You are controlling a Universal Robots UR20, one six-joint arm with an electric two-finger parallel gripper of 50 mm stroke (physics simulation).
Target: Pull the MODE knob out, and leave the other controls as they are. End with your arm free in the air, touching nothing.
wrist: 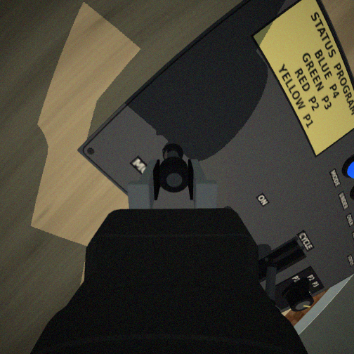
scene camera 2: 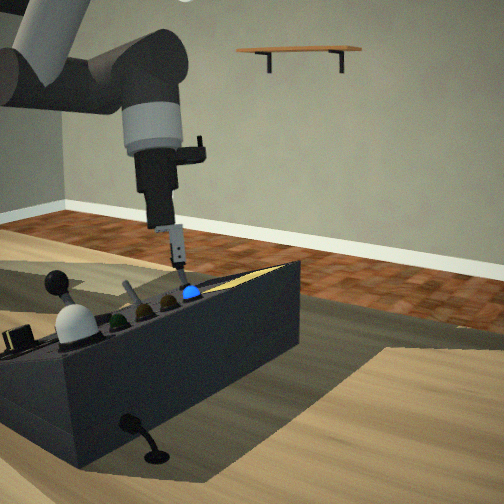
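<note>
The MODE knob (wrist: pixel 174 176) is a round black knob on a stem, in the middle of the wrist view. Its stem (scene camera 2: pixel 182 276) shows in the scene view, rising from the panel under the fingertips. My gripper (scene camera 2: pixel 179 265) (wrist: pixel 173 171) is shut on the knob, with one finger on each side of it. The label beside the knob is partly hidden by a finger. A blue lamp (scene camera 2: pixel 191 292) (wrist: pixel 351 169) is lit on the control panel (scene camera 2: pixel 190 360) (wrist: pixel 225 165).
A black ball-topped lever (scene camera 2: pixel 56 283), a grey toggle stick (scene camera 2: pixel 131 292), a white dome (scene camera 2: pixel 76 324) and several unlit lamps stand on the panel. A rotary selector (wrist: pixel 300 296) and the CYCLE slot (wrist: pixel 286 256) show beside the gripper body. A black curved handle (scene camera 2: pixel 147 440) is at the panel's front.
</note>
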